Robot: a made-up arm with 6 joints. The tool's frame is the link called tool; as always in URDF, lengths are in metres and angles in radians. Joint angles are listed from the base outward.
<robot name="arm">
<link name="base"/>
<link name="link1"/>
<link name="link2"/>
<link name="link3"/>
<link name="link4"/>
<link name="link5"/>
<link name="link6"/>
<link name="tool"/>
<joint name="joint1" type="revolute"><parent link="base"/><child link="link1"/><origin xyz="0 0 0.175"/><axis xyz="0 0 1"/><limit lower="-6.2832" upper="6.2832"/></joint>
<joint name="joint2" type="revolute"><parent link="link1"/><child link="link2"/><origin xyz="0 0.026 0"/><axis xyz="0 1 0"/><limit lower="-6.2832" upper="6.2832"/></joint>
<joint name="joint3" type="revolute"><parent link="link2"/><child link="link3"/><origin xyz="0 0 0.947"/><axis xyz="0 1 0"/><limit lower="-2.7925" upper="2.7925"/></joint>
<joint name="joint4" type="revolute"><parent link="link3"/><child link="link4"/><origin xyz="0 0 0.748"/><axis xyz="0 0 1"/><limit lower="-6.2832" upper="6.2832"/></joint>
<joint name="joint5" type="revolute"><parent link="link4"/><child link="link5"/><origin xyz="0 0 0"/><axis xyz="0 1 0"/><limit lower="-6.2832" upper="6.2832"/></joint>
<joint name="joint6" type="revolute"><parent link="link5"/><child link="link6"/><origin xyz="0 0 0.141"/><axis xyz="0 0 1"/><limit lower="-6.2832" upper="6.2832"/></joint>
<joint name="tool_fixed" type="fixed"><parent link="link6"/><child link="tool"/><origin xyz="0 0 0"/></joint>
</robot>
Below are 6 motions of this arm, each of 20 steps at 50 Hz.
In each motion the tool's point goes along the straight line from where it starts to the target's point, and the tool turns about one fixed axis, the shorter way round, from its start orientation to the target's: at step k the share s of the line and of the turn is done. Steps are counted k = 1, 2, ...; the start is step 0. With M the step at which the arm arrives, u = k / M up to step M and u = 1 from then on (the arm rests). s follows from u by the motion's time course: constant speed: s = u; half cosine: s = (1 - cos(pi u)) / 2; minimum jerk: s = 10 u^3 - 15 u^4 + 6 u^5.
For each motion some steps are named. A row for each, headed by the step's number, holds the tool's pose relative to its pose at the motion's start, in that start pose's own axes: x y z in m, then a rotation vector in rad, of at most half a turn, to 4 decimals.
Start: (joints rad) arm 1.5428 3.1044 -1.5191 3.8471 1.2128 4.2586
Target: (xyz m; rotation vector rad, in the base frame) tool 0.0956 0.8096 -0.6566 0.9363 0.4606 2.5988
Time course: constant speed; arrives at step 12
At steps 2, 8, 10, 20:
2: -0.0013 0.0051 0.0031 -0.0235 -0.0146 0.0087
8: -0.0052 0.0203 0.0122 -0.0939 -0.0583 0.0348
10: -0.0064 0.0254 0.0153 -0.1173 -0.0729 0.0435
20: -0.0077 0.0305 0.0184 -0.1408 -0.0875 0.0522

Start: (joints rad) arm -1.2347 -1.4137 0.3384 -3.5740 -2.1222 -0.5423
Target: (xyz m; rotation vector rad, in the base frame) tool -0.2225 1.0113 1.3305 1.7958 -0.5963 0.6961
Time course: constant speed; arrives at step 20
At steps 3, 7, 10, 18, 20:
3: 0.0624 -0.0397 0.0860 0.0805 -0.0810 -0.0862
7: 0.1455 -0.0927 0.2008 0.1878 -0.1889 -0.2011
10: 0.2079 -0.1324 0.2868 0.2683 -0.2699 -0.2873
18: 0.3742 -0.2383 0.5163 0.4830 -0.4859 -0.5171
20: 0.4158 -0.2648 0.5737 0.5366 -0.5398 -0.5746

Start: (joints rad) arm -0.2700 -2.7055 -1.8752 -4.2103 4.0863 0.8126
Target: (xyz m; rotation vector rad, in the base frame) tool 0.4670 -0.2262 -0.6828 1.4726 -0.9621 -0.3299
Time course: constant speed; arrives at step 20
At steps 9, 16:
9: 0.1004 0.0005 -0.0871 -0.0270 0.1010 -0.0398
16: 0.1785 0.0009 -0.1548 -0.0480 0.1795 -0.0708

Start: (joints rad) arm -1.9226 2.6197 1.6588 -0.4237 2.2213 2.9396
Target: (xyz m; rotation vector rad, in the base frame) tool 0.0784 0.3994 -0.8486 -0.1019 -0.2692 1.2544
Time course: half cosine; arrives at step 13
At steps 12, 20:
12: 0.2182 0.0513 -0.0564 0.1194 0.0900 0.0239
20: 0.2215 0.0521 -0.0573 0.1212 0.0913 0.0242

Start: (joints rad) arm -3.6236 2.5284 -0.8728 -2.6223 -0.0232 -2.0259
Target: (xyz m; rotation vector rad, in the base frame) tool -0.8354 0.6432 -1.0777 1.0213 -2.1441 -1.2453
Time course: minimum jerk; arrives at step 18
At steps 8, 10, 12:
8: -0.0928 -0.1685 -0.1390 0.1564 -0.0788 0.0061
10: -0.1411 -0.2563 -0.2114 0.2379 -0.1199 0.0092
12: -0.1848 -0.3357 -0.2769 0.3115 -0.1570 0.0121

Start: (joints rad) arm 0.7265 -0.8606 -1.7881 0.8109 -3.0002 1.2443
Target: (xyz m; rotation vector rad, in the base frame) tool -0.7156 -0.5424 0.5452 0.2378 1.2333 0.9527
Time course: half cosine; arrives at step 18
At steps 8, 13, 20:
8: -0.0153 0.0476 0.1209 0.2014 0.1574 0.0096
13: -0.0304 0.0947 0.2404 0.4005 0.3128 0.0191
20: -0.0370 0.1153 0.2926 0.4875 0.3808 0.0232

